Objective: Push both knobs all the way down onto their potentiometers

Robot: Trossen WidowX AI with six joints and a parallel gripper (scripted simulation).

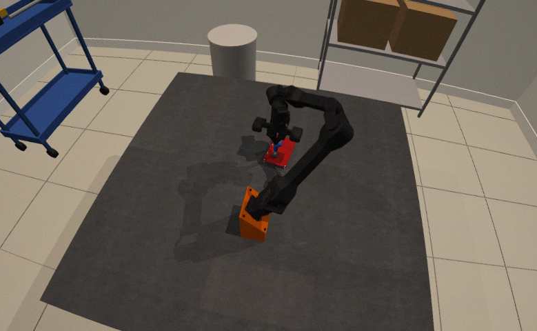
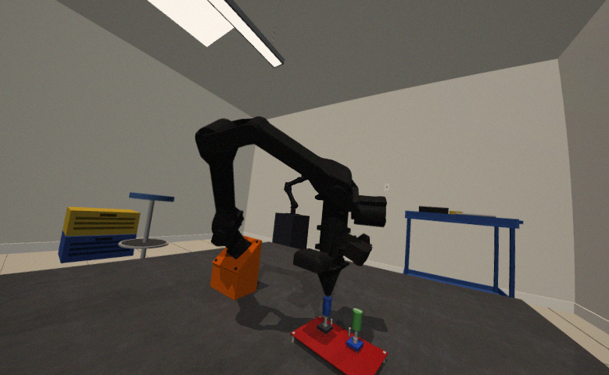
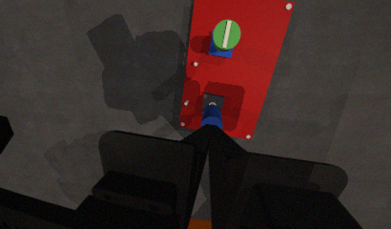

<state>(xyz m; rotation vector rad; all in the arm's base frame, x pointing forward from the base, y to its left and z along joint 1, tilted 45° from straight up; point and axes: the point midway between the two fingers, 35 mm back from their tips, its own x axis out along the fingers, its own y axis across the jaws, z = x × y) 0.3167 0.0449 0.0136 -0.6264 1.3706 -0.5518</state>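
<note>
Right now the blue knob is 2 cm below my gripper tip. The rest, counted from my gripper tip: green knob (7 cm ahead, 2 cm below).
</note>
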